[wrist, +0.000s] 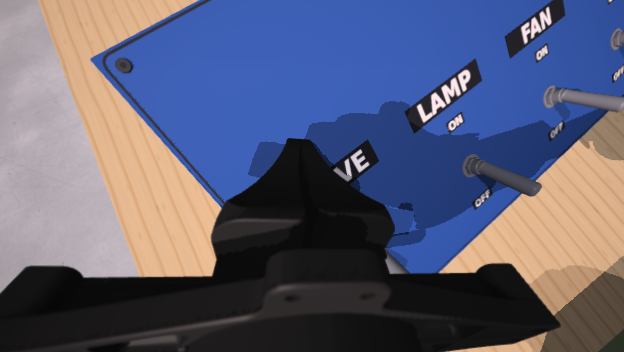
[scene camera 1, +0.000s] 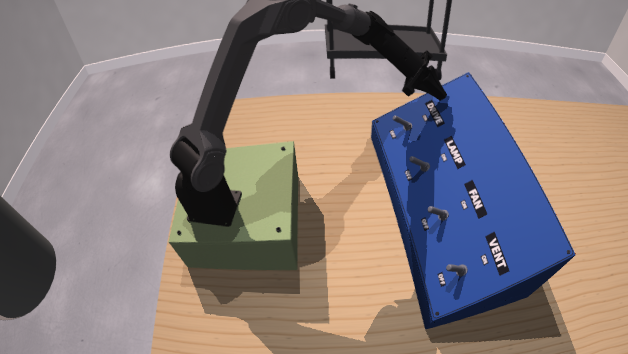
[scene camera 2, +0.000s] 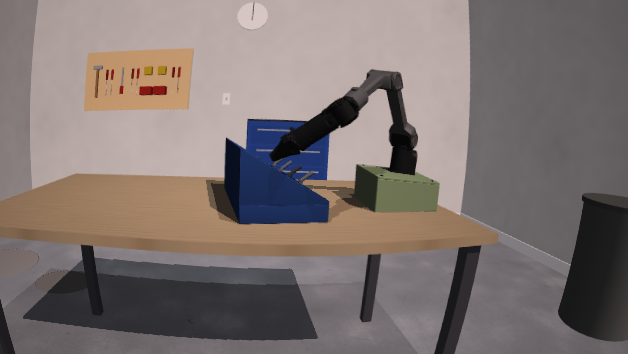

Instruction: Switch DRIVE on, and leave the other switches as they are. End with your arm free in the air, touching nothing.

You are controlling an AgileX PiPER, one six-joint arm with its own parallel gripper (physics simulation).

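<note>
The blue switch panel (scene camera 1: 505, 165) (scene camera 2: 260, 195) (wrist: 225, 75) slopes up away from the arm's base. The DRIVE switch (scene camera 1: 402, 123) has its lever tilted toward OFF; in the wrist view it is mostly hidden behind the gripper. The LAMP switch (scene camera 1: 419, 164) (wrist: 505, 177), FAN switch (scene camera 1: 438, 213) (wrist: 585, 97) and VENT switch (scene camera 1: 456, 270) also tilt toward OFF. My gripper (scene camera 1: 444, 97) (scene camera 2: 273, 158) (wrist: 297, 153) is shut and empty. Its tip is close to the panel face, above the DRIVE label (scene camera 1: 434, 113) (wrist: 356, 162), on the ON side of that lever. Whether the tip touches the panel cannot be told.
The arm's green base block (scene camera 1: 260, 200) (scene camera 2: 405, 195) stands on the wooden table (scene camera 1: 350, 280) (scene camera 2: 140, 205), facing the panel's low edge. A dark cart (scene camera 1: 385, 54) stands behind the table. A blue drawer cabinet (scene camera 2: 287, 137) and a dark bin (scene camera 2: 600, 270) stand beyond the table.
</note>
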